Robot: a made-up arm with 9 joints. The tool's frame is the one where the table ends. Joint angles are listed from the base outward.
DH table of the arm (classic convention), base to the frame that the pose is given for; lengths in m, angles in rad. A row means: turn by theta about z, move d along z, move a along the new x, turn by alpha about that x. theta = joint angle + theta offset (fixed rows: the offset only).
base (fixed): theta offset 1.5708; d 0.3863; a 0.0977; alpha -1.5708
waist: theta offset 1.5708; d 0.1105; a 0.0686; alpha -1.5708
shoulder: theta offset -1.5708; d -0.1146; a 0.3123; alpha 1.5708
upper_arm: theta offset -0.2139; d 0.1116; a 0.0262; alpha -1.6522
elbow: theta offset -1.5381; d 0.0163; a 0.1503; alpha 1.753
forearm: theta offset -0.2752; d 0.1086; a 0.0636; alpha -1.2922
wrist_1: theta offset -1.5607; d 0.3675; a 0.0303; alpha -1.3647
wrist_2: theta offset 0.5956; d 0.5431; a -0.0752; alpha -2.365
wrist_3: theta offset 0; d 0.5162; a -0.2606; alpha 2.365
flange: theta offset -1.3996; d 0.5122; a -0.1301; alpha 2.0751
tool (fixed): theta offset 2.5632; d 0.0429; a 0; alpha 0
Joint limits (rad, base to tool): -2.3..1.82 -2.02..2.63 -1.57..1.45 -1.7..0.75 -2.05..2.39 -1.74..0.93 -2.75..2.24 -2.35..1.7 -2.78..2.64
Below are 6 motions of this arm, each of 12 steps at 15 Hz.
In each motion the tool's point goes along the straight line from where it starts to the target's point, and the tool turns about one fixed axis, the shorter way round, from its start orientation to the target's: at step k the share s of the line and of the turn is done. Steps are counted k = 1, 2, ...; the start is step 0. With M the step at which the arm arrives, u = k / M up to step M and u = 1 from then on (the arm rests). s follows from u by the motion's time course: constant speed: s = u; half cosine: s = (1 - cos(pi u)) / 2; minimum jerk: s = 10 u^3 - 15 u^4 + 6 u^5.
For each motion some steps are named. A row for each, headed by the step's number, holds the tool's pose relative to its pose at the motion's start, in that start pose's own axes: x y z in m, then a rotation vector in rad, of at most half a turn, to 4 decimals.
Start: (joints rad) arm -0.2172 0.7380 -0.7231 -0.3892 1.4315 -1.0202 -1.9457 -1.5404 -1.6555
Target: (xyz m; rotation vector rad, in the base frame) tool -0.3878 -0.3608 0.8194 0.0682 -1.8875 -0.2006
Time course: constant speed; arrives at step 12
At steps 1, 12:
1: 0.0307 -0.0070 0.0247 0.1230 -0.0761 0.0007
12: 0.3686 -0.0836 0.2967 1.4763 -0.9132 0.0083

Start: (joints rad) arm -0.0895 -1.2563 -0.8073 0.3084 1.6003 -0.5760 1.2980 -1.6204 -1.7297
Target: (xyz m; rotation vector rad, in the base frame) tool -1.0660 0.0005 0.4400 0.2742 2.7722 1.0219
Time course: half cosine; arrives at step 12
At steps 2, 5, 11, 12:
2: -0.0035 0.0138 0.0587 0.0483 -0.0785 0.0325
5: -0.0193 0.0762 0.3248 0.2674 -0.4342 0.1800
11: -0.0512 0.2021 0.8615 0.7092 -1.1517 0.4775
12: -0.0521 0.2056 0.8764 0.7215 -1.1717 0.4858

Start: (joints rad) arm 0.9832 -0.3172 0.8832 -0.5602 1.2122 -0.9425 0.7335 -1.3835 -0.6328
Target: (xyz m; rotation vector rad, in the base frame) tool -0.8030 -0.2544 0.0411 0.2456 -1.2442 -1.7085
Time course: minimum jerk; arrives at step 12
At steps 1, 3, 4, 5, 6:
1: -0.0025 -0.0016 0.0032 -0.0015 -0.0028 -0.0021
3: -0.0512 -0.0333 0.0645 -0.0302 -0.0565 -0.0419
4: -0.1038 -0.0676 0.1308 -0.0612 -0.1145 -0.0849
5: -0.1715 -0.1117 0.2160 -0.1011 -0.1891 -0.1402
6: -0.2473 -0.1611 0.3116 -0.1458 -0.2727 -0.2022

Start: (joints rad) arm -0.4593 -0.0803 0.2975 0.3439 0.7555 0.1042 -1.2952 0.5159 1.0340
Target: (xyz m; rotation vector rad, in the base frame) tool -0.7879 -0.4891 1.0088 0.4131 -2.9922 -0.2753
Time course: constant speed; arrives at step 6
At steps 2, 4, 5, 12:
2: 0.0053 0.0693 0.1209 0.0948 -0.1965 0.0642
4: 0.0106 0.1386 0.2417 0.1896 -0.3931 0.1284
5: 0.0132 0.1733 0.3022 0.2370 -0.4914 0.1605
12: 0.0159 0.2080 0.3626 0.2844 -0.5896 0.1926

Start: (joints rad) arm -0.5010 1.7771 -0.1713 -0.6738 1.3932 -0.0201 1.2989 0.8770 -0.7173
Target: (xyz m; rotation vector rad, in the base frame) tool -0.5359 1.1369 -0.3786 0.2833 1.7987 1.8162
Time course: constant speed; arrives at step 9
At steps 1, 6, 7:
1: 0.0603 0.1518 -0.0014 -0.0918 -0.0078 0.0593
6: 0.3619 0.9106 -0.0083 -0.5511 -0.0468 0.3556
7: 0.4222 1.0624 -0.0096 -0.6429 -0.0546 0.4149

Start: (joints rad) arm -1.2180 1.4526 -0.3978 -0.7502 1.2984 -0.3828 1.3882 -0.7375 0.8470
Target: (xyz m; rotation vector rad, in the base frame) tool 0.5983 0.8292 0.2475 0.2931 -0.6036 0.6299
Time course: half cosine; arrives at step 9
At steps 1, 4, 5, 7, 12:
1: 0.0008 0.0154 0.0081 -0.0049 -0.0073 0.0215
4: 0.0114 0.2106 0.1113 -0.0673 -0.0996 0.2951
5: 0.0162 0.2992 0.1580 -0.0955 -0.1415 0.4191
7: 0.0243 0.4502 0.2378 -0.1437 -0.2129 0.6307
12: 0.0276 0.5098 0.2693 -0.1628 -0.2411 0.7142

